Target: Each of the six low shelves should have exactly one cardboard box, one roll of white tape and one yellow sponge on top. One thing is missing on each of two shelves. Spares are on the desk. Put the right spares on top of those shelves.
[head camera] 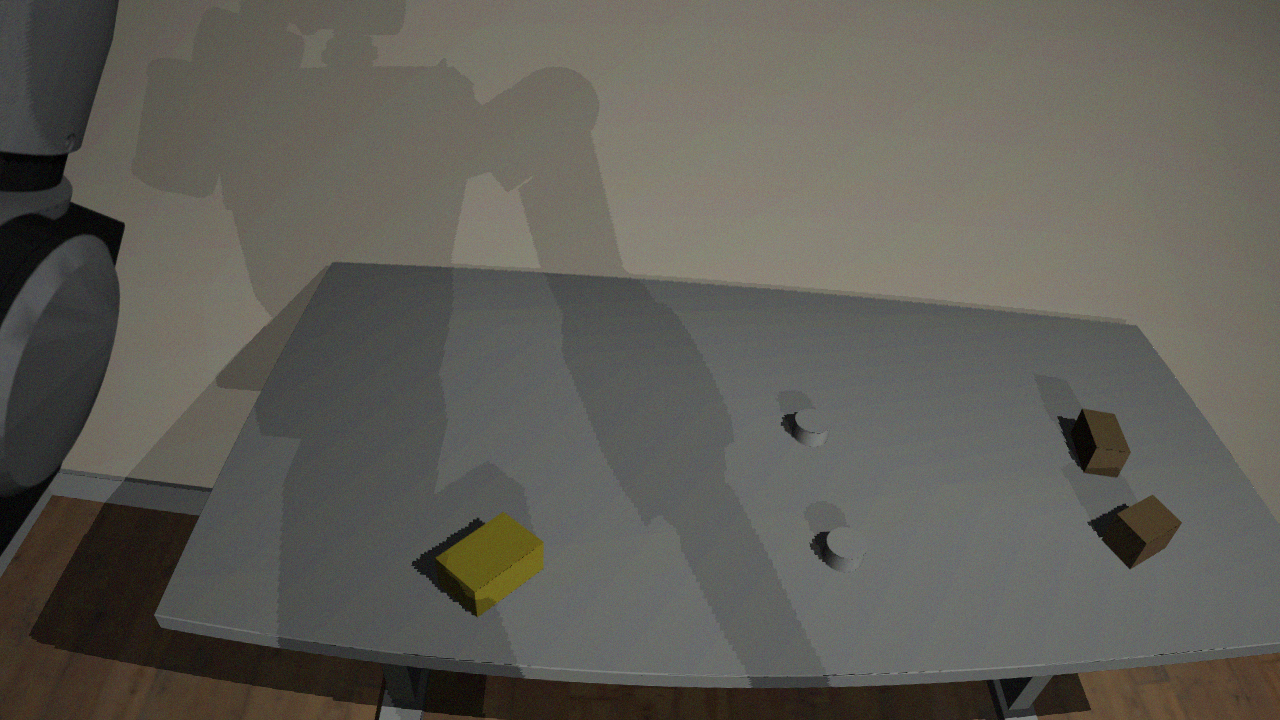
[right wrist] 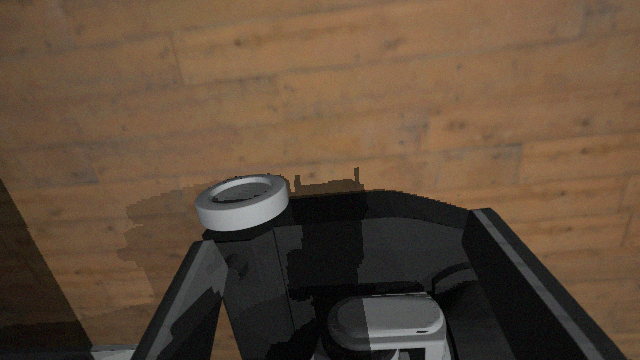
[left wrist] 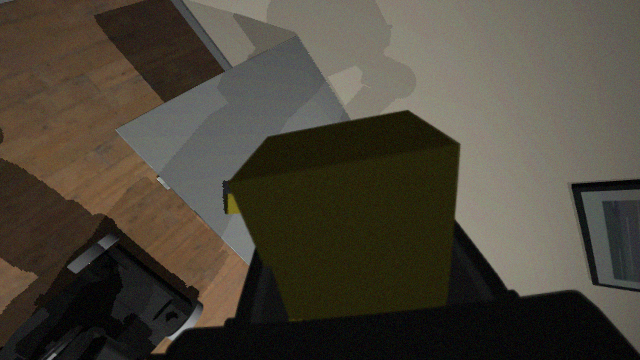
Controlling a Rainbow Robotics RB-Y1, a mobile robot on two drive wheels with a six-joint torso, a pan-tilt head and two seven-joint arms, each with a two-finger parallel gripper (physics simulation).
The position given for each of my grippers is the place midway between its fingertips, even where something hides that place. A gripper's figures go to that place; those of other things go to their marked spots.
Labels:
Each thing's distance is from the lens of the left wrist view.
my left gripper point(left wrist: 348, 208): 0.12 m
grey desk point(left wrist: 196, 142): 0.80 m

